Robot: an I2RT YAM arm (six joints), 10 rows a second.
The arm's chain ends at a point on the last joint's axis. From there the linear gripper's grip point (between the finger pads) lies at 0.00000 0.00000 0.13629 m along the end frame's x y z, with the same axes.
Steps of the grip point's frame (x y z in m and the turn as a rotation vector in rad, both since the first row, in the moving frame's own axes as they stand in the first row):
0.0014, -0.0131, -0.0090, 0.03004, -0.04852, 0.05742
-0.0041, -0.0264, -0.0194, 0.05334, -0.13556, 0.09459
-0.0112, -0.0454, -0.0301, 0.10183, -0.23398, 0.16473
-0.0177, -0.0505, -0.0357, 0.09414, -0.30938, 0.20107
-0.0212, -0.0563, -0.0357, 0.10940, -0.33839, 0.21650
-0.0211, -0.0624, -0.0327, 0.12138, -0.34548, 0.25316
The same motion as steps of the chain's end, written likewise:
0.0079, -0.0088, -0.0088, 0.03004, -0.04852, 0.05742
0.0139, -0.0183, -0.0180, 0.05334, -0.13556, 0.09459
0.0191, -0.0291, -0.0257, 0.10183, -0.23398, 0.16473
0.0222, -0.0338, -0.0287, 0.09414, -0.30938, 0.20107
0.0220, -0.0369, -0.0272, 0.10940, -0.33839, 0.21650
0.0224, -0.0405, -0.0237, 0.12138, -0.34548, 0.25316

